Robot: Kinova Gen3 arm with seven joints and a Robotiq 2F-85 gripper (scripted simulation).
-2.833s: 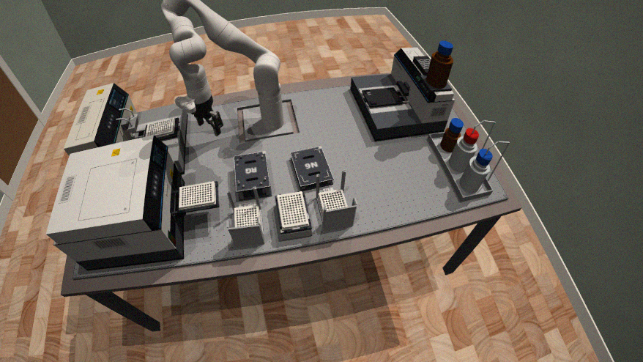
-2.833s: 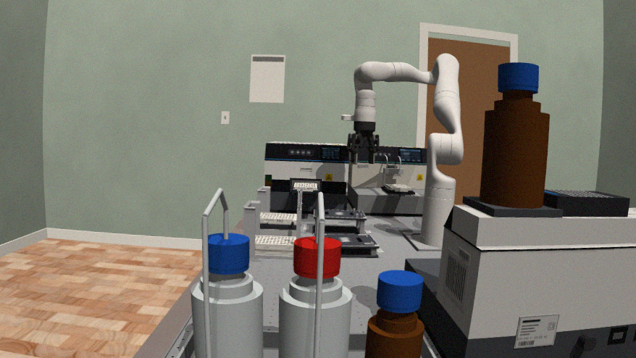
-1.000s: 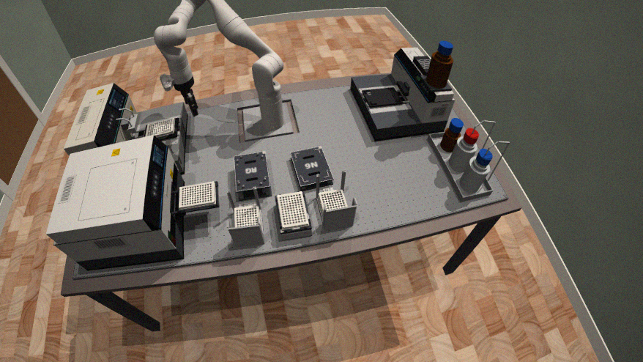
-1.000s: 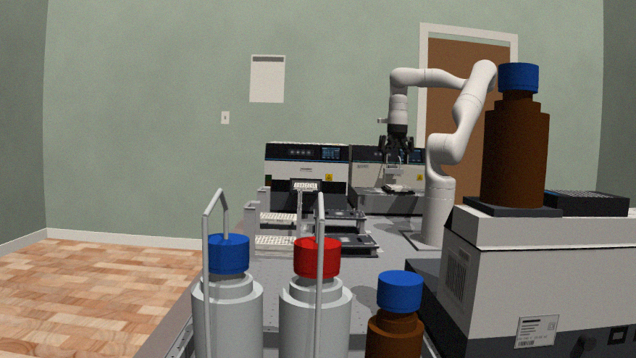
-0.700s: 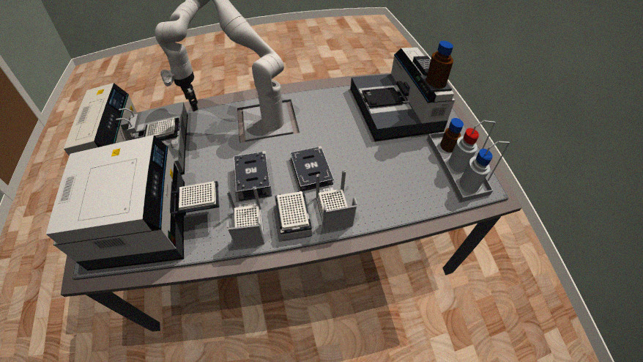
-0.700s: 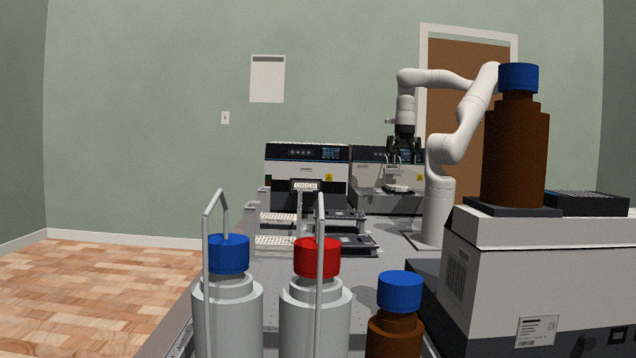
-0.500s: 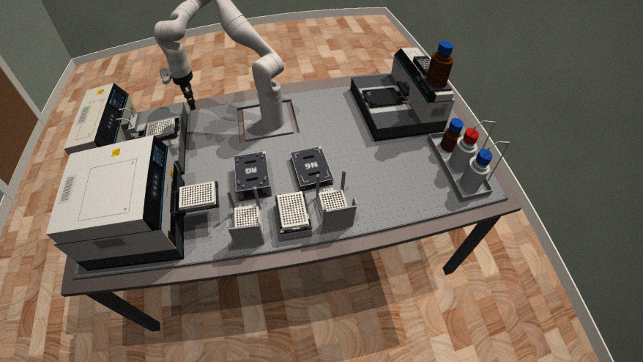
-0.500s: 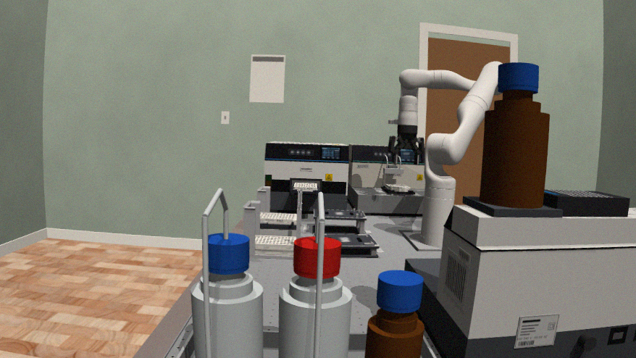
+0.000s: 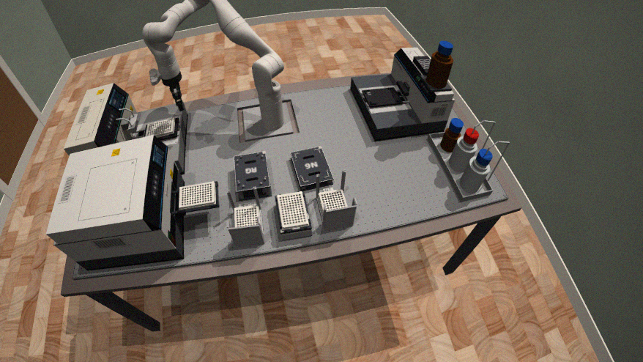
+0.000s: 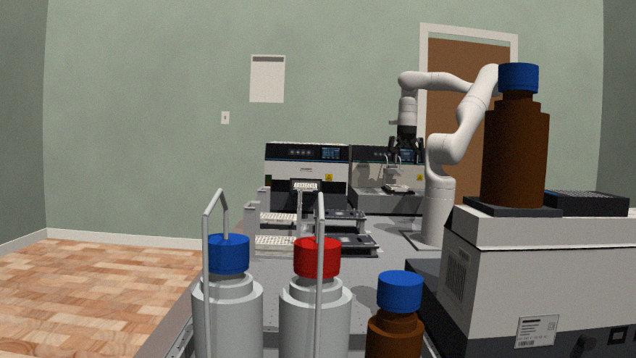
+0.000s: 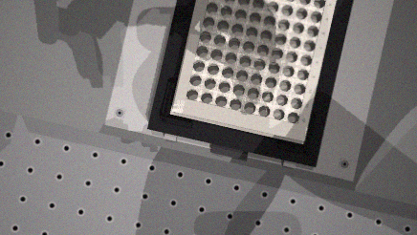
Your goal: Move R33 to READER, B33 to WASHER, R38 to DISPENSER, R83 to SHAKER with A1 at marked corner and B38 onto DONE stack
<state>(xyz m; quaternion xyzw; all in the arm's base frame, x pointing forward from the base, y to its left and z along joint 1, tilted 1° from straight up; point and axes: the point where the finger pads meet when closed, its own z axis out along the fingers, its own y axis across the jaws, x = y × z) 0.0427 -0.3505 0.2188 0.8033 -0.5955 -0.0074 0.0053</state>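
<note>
My gripper is now 12 cm to the left of the washer nest and 13 cm above it. From my hand the other things lie so: washer head (1 cm ahead, 22 cm to the right, 5 cm below); regrip nest RG (25 cm ahead, 25 cm to the left, 16 cm below); dark reader tray (38 cm ahead, 7 cm to the left, 11 cm below).
</note>
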